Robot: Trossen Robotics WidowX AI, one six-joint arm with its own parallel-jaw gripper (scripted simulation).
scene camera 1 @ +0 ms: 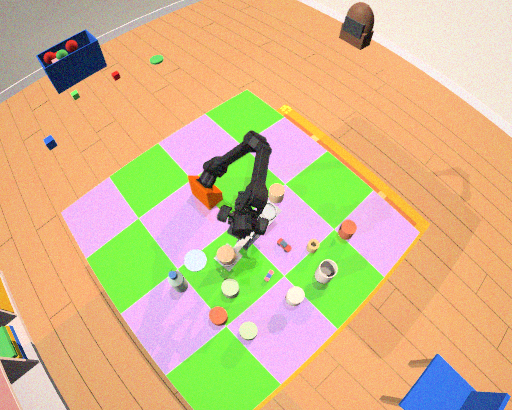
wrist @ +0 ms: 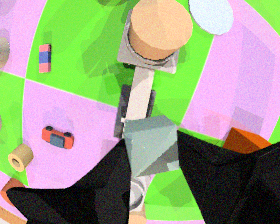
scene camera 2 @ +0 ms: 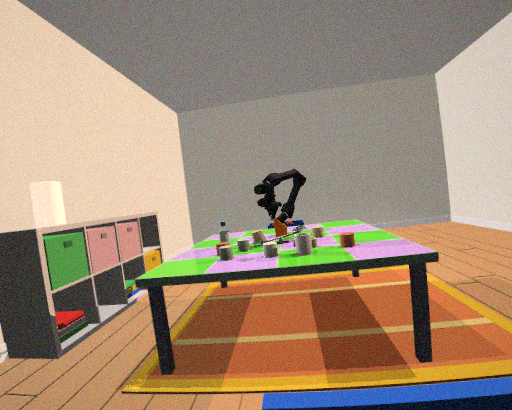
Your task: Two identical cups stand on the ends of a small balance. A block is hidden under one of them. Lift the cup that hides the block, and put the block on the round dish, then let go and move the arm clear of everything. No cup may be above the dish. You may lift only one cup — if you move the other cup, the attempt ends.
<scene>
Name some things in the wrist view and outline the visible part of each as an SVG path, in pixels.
The gripper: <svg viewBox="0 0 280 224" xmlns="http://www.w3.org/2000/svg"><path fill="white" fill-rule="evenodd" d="M125 138L121 138L114 147L110 148L110 152L105 157L102 157L101 161L96 163L94 168L91 168L90 172L84 174L84 177L77 179L77 182L72 184L72 186L50 189L12 187L6 191L7 198L19 209L20 213L24 214L27 219L25 224L129 224L131 167L129 156L127 156ZM176 129L177 144L179 144L179 149L177 149L179 167L182 174L184 174L187 186L190 187L192 197L195 198L197 206L200 208L199 211L202 214L202 218L204 218L205 224L280 224L280 142L272 143L271 146L244 154L202 141L202 139L189 136L189 134L177 131Z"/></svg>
A grey block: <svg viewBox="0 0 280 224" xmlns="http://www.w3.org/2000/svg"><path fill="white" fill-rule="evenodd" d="M165 114L164 116L141 118L126 122L124 138L132 178L151 176L151 174L177 171L179 169L179 154L177 154L179 144L177 144L176 124L174 121L170 121Z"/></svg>
</scene>
